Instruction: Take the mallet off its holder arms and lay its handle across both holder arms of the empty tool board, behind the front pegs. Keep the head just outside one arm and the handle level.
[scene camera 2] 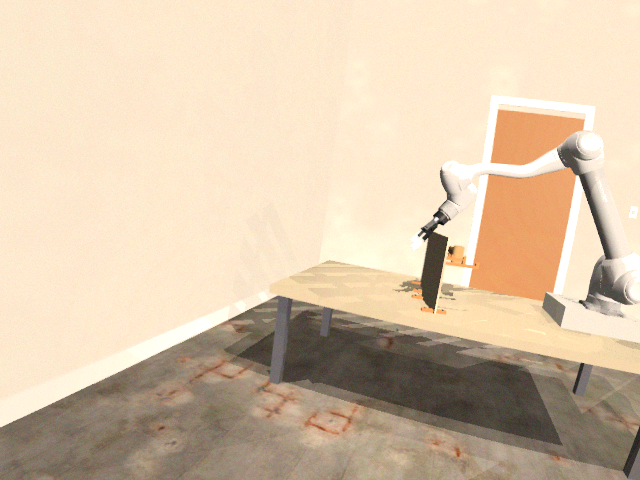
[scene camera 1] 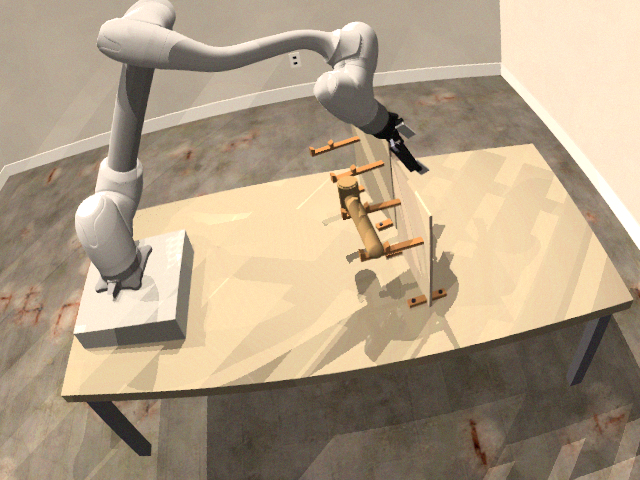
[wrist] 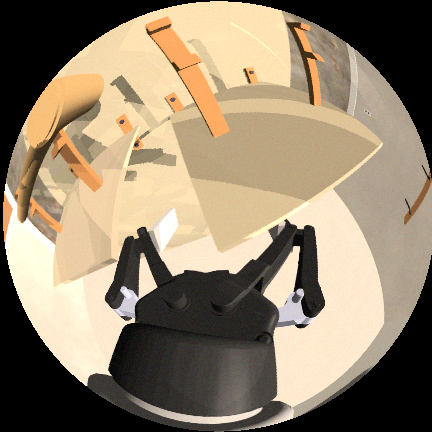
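Observation:
The wooden mallet [scene camera 1: 364, 227] [scene camera 2: 457, 251] [wrist: 75, 100] lies across both orange holder arms of the nearer tool board [scene camera 1: 413, 217] [scene camera 2: 433, 268] [wrist: 92, 215], its head at the end towards the empty board. The empty tool board [scene camera 1: 373, 160] [wrist: 270, 150] stands beyond it, with a far holder arm [scene camera 1: 334, 146] [wrist: 311, 65] and a near holder arm [scene camera 1: 361, 168] [wrist: 192, 77], each with pegs. My gripper [scene camera 1: 415, 149] [scene camera 2: 416, 241] [wrist: 217, 213] is open and empty, tilted down behind the boards' top edges, away from the mallet. The empty board hides part of one finger in the wrist view.
The arm's base stands on a grey block [scene camera 1: 149, 294] [scene camera 2: 568, 315] at the table's other end. A gap separates the boards. Orange feet [scene camera 1: 427, 298] [scene camera 2: 433, 310] hold the nearer board on the wooden table [scene camera 1: 258, 330] [scene camera 2: 361, 297]. A brown rail [wrist: 419, 200] hangs on the wall.

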